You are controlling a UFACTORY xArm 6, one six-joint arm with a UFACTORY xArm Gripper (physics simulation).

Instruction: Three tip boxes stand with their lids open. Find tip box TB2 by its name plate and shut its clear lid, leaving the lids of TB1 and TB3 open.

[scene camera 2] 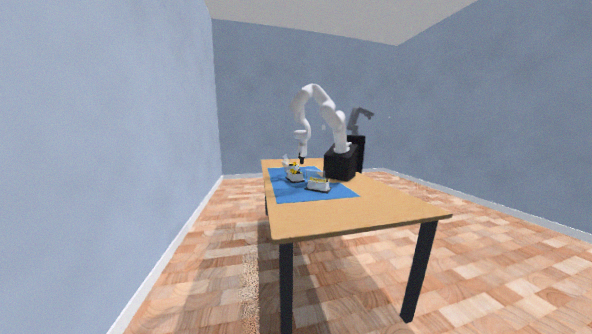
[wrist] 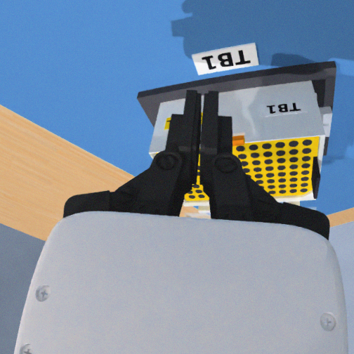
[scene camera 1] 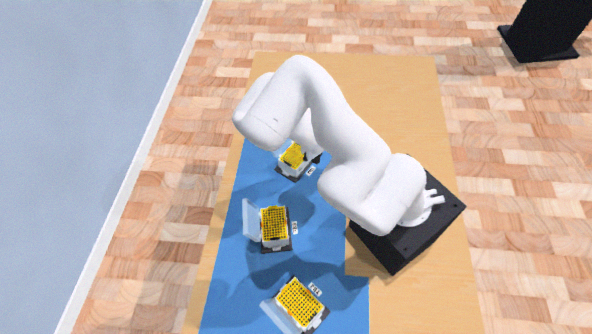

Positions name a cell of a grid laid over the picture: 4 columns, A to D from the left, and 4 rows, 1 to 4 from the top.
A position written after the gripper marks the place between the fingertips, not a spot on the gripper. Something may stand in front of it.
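From the wrist camera you'd see the gripper (wrist: C2), and there's a tip box TB1 (wrist: D2) there as well.
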